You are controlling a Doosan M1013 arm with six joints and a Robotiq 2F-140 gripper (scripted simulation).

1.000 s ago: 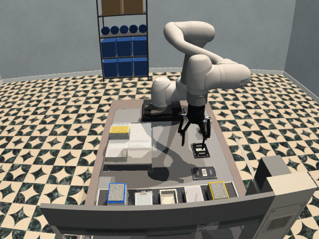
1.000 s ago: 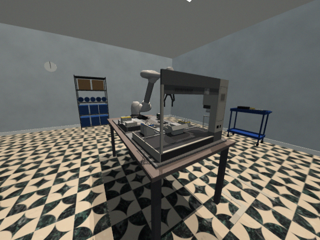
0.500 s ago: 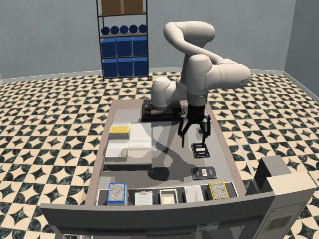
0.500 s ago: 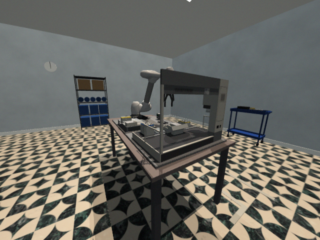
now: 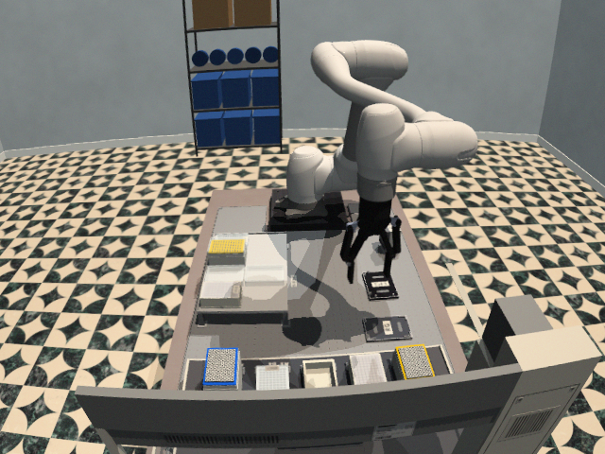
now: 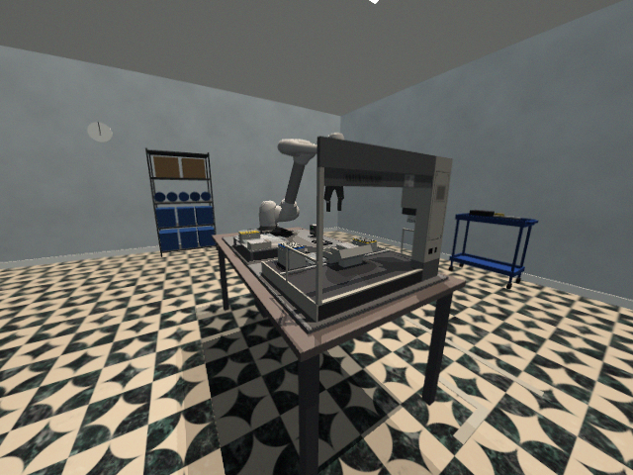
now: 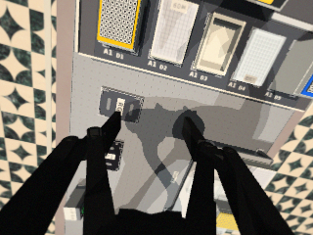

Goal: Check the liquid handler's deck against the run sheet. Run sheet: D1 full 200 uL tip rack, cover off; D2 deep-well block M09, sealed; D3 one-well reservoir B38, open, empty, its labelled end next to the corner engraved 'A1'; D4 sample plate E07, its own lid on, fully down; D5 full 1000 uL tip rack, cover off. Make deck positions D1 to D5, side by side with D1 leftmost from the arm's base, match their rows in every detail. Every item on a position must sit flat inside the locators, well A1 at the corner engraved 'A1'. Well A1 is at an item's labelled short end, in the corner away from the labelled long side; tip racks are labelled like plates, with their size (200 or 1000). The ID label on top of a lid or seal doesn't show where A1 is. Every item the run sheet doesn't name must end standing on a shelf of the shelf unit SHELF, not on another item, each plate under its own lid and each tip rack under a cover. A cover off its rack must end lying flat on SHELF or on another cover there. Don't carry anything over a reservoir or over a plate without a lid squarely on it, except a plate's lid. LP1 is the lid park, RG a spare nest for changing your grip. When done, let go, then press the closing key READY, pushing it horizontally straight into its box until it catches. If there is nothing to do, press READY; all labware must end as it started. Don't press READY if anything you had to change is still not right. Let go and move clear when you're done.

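Now: the yellow-framed tip rack 17 cm ahead of my hand, 12 cm to the left of it and 21 cm below it. Round my hand: dark nest marked RG: 8 cm behind, 10 cm to the left, 30 cm below; then white sealed block: 16 cm ahead, 1 cm to the right, 23 cm below; then cream reservoir: 16 cm ahead, 13 cm to the right, 24 cm below.
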